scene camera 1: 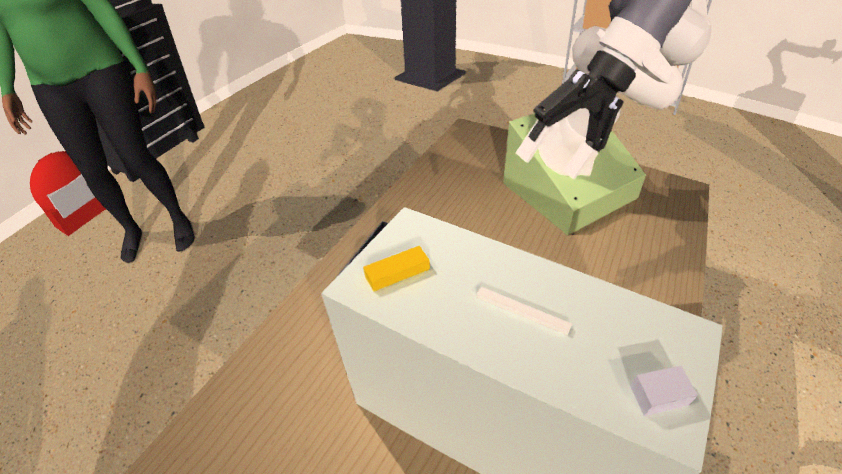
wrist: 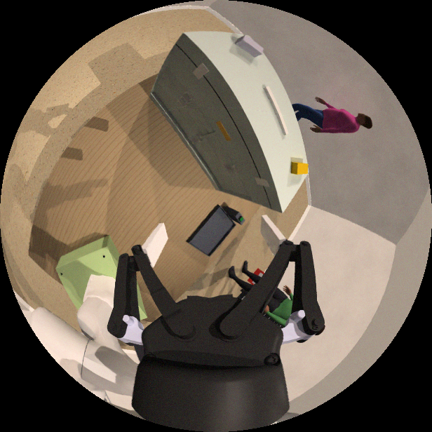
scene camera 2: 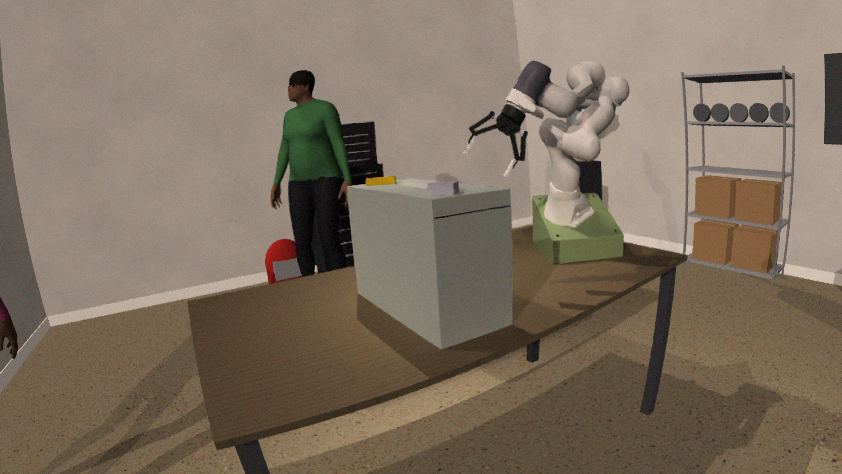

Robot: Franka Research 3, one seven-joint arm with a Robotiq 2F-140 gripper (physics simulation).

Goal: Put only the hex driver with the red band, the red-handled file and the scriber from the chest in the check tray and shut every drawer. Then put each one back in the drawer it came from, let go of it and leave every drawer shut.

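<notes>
The pale grey-green chest [scene camera 1: 441,309] [scene camera 2: 394,253] [wrist: 255,115] stands on the table. In the wrist view its drawer fronts look flush and shut, with small handles, one orange [wrist: 223,131]. The check tray [wrist: 211,231] is a dark, shallow tray near the chest's end; it looks empty. The hex driver with the red band, the red-handled file and the scriber do not show in any view. My gripper [scene camera 1: 553,157] [scene camera 2: 488,157] [wrist: 212,227] is wide open and empty, in the air between the chest and the robot's base, above the table.
A yellow block [scene camera 1: 396,267] [scene camera 2: 380,180] [wrist: 299,168], a pale bar [scene camera 1: 523,310] [wrist: 276,110] and a lilac block [scene camera 1: 664,389] [scene camera 2: 443,187] [wrist: 250,46] lie on the chest. A small black object with a green spot [wrist: 234,214] is beside the tray. The green base [scene camera 2: 589,247] bears the arm.
</notes>
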